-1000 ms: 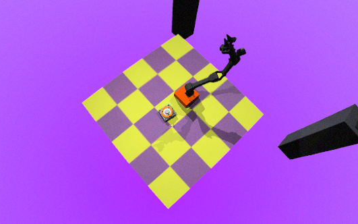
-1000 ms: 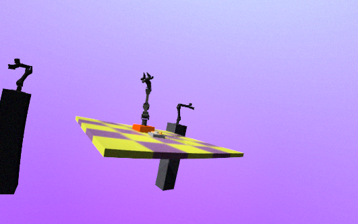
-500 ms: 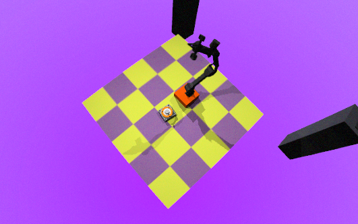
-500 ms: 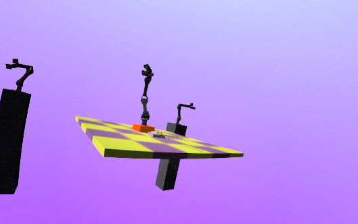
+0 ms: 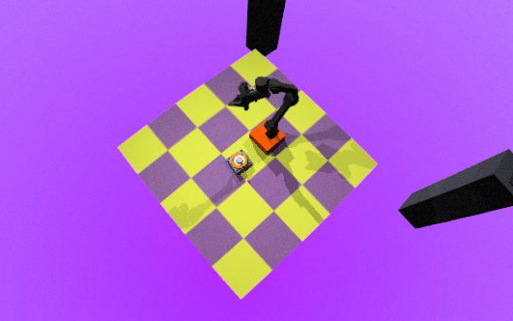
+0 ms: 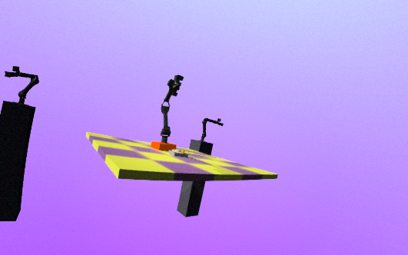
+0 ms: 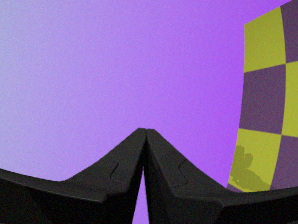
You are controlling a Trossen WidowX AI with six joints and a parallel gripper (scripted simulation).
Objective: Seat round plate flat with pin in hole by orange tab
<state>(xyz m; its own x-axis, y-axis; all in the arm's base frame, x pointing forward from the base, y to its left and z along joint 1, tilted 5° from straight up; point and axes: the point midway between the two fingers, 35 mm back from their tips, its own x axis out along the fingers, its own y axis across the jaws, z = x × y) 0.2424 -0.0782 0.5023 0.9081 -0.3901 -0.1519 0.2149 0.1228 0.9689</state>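
My gripper tip is 54 cm above the grey base, 12 cm to the right of it and 2 cm short of it.
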